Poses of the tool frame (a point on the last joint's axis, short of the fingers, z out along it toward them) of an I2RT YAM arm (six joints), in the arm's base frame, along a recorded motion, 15 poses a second.
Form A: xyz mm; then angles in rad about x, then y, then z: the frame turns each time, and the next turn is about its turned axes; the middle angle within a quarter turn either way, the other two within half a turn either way.
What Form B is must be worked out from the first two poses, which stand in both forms.
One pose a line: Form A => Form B
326 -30 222 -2.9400 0.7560 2.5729 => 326 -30 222 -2.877 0.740 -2.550
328 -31 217 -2.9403 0.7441 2.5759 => 328 -31 217 -2.888 0.731 -2.557
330 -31 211 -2.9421 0.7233 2.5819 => 330 -31 211 -2.906 0.714 -2.569
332 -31 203 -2.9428 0.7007 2.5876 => 332 -31 203 -2.925 0.696 -2.582
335 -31 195 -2.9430 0.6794 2.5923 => 335 -31 195 -2.943 0.679 -2.592
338 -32 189 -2.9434 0.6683 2.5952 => 338 -32 189 -2.952 0.671 -2.598
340 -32 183 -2.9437 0.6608 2.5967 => 340 -32 183 -2.958 0.664 -2.601
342 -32 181 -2.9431 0.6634 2.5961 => 342 -32 181 -2.956 0.667 -2.600
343 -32 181 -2.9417 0.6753 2.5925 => 343 -32 181 -2.947 0.677 -2.594
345 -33 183 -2.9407 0.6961 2.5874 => 345 -33 183 -2.931 0.694 -2.584
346 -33 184 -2.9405 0.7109 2.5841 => 346 -33 184 -2.918 0.705 -2.576
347 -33 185 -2.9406 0.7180 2.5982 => 347 -33 185 -2.925 0.714 -2.593
